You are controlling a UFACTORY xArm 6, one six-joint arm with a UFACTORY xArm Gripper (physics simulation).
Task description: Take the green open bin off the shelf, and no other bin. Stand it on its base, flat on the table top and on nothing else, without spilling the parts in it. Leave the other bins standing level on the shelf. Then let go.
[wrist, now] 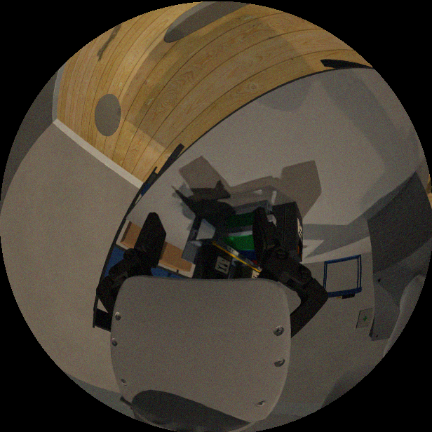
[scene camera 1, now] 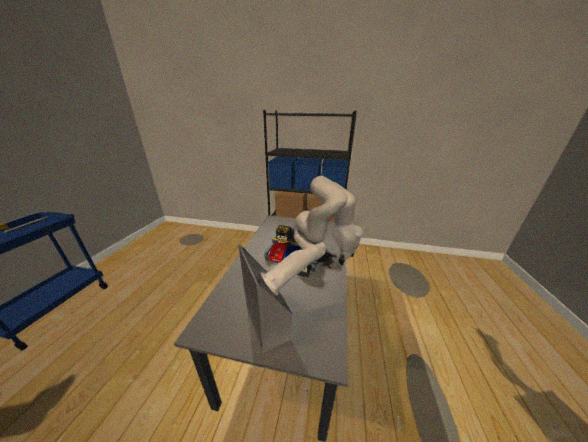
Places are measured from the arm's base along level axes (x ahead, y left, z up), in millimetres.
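Pixels of known places: gripper, fingertip midpoint: [scene camera 1: 345, 259]; arm's base, origin of the base link: [scene camera 1: 269, 284].
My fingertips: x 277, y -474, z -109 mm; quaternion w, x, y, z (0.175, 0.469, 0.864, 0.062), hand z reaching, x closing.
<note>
Ahead of a thing's pixels: the offset from my fingertips to its top centre. Level surfaces: height alone.
The green open bin [wrist: 242, 243] shows in the wrist view beyond the fingers, right of the middle and nearer the right finger. Part of it is hidden by the finger and dark shapes. The parts in it are too unclear to tell. My gripper [wrist: 205, 221] is open, with nothing between its fingertips. In the scene view the arm covers much of the shelf, and I cannot make out the green bin there. A red bin @[dx +329, dy +399, dz -104 mm] [scene camera 1: 278, 251] and a blue bin @[dx +282, dy +297, dz -104 mm] [scene camera 1: 292, 250] show left of the arm. A black bin with a label @[dx +419, dy +359, dz +14 mm] [scene camera 1: 283, 233] [wrist: 210, 263] stands behind them.
A yellow bar [wrist: 231, 251] crosses near the bins. A dark box [wrist: 288, 217] stands beside the right finger. A grey upright panel [scene camera 1: 272, 317] stands by the arm's base on the table @[dz -185 mm] [scene camera 1: 220, 320]. Behind are cardboard boxes [scene camera 1: 290, 204] [wrist: 176, 258] and a black rack [scene camera 1: 310, 153]. A blue cart [scene camera 1: 50, 290] stands left.
</note>
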